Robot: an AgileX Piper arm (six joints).
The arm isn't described. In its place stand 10 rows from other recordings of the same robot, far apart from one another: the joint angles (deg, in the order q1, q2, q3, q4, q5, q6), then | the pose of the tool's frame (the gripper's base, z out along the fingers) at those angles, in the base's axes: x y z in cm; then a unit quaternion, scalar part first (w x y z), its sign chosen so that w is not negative.
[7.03 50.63 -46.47 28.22 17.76 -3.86] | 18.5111, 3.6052, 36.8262, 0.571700, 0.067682, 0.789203, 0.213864
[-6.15 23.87 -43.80 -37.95 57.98 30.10] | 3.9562, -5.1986, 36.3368, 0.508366, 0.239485, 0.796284, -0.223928
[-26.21 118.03 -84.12 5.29 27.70 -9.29] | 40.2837, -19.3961, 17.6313, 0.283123, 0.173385, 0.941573, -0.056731
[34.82 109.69 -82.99 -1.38 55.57 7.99] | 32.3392, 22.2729, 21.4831, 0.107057, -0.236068, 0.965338, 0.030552
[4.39 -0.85 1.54 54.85 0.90 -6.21] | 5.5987, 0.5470, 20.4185, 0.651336, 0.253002, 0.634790, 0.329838
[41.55 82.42 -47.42 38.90 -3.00 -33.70] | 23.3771, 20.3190, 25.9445, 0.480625, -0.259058, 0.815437, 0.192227
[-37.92 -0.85 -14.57 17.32 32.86 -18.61] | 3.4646, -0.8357, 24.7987, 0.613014, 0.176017, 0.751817, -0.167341
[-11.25 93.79 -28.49 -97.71 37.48 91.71] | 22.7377, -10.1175, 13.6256, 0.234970, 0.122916, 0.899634, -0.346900
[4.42 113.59 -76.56 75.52 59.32 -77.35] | 39.4583, 10.6503, 21.0766, 0.303276, -0.276528, 0.806228, 0.426090
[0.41 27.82 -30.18 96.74 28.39 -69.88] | 9.2568, 4.3632, 35.8145, 0.688124, -0.036542, 0.643950, 0.332382
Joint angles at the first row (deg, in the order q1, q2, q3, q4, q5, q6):
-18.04, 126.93, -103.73, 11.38, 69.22, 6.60
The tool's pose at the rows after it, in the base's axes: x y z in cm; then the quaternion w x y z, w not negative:
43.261, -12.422, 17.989, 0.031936, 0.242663, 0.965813, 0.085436
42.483, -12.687, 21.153, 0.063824, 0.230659, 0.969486, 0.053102
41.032, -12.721, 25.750, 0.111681, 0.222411, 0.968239, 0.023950
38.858, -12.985, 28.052, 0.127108, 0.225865, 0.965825, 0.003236
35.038, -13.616, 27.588, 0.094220, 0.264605, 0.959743, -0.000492
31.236, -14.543, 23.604, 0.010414, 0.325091, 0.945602, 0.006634
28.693, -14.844, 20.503, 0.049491, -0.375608, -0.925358, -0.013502
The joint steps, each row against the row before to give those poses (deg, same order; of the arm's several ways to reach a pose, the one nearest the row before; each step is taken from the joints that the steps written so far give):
0.00, -0.19, 0.04, -0.65, 0.05, 0.00
0.05, -4.35, 0.34, -3.62, 0.00, 0.05
-0.05, -6.40, 0.50, -3.00, 0.08, 0.15
-0.84, -5.45, 3.52, -2.18, -0.06, 0.19
-2.62, -6.03, 9.72, -0.77, 0.05, 2.03
-3.70, -1.94, 11.59, -0.21, 0.00, 3.40
-2.43, -0.03, 7.59, 0.11, -0.66, 3.69

